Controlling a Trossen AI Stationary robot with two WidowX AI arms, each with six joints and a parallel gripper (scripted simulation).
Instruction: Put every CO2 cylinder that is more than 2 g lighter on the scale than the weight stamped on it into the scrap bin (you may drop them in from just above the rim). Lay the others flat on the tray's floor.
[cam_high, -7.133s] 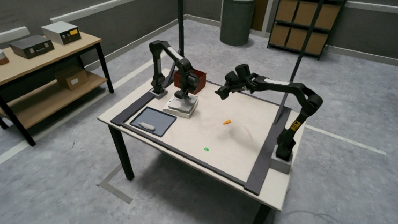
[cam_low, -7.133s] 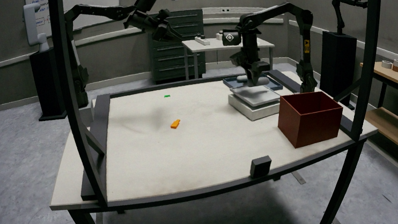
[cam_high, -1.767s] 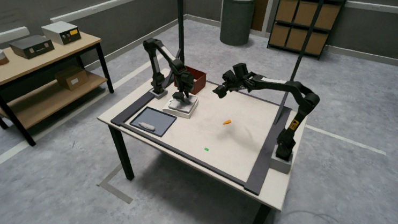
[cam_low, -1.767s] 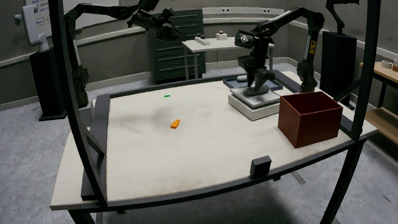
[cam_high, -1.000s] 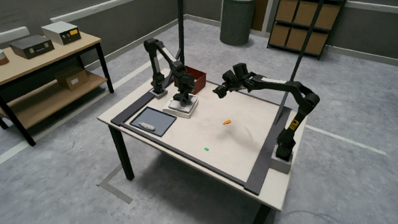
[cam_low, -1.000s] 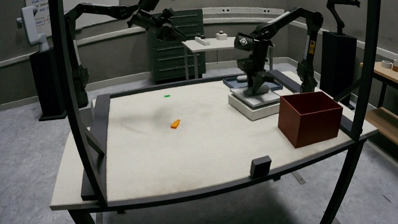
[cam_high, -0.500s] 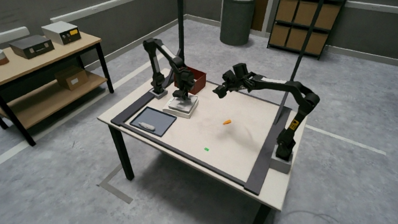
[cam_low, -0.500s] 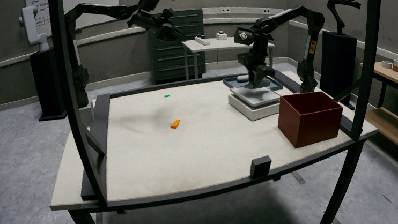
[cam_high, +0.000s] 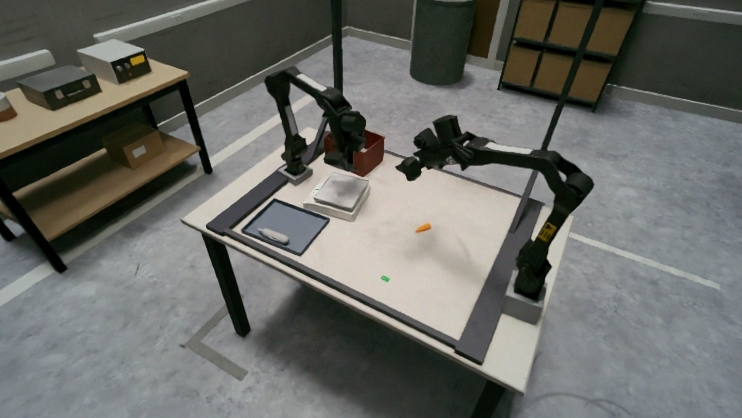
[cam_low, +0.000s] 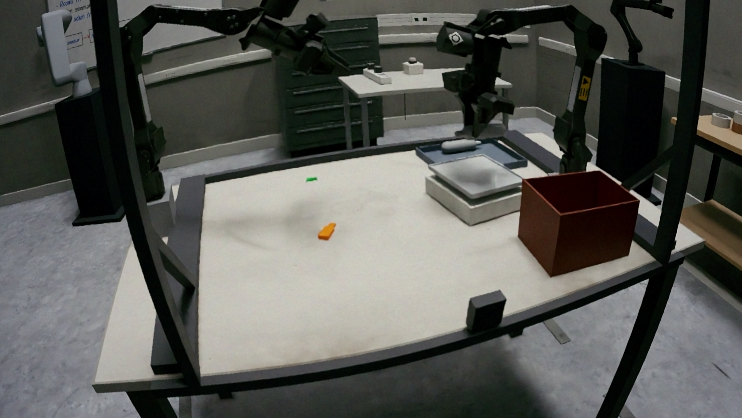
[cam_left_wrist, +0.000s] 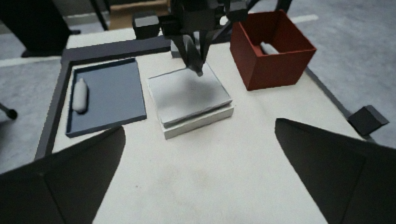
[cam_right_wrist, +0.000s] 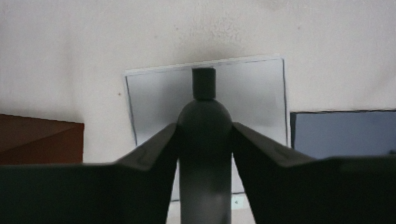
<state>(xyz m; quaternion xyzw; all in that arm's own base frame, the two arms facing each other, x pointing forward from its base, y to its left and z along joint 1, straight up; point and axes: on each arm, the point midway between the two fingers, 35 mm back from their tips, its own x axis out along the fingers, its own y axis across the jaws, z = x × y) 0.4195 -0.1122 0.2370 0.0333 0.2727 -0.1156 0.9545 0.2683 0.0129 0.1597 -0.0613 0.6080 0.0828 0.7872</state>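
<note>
Now: the red scrap bin 22 cm behind my right hand, 16 cm to the right of it and 16 cm below it. Also, from my right hand: small green piece: 20 cm ahead, 34 cm to the left, 19 cm below; then blue-grey tray: 25 cm ahead, 7 cm to the right, 18 cm below; then small orange piece: 6 cm behind, 30 cm to the left, 19 cm below.
</note>
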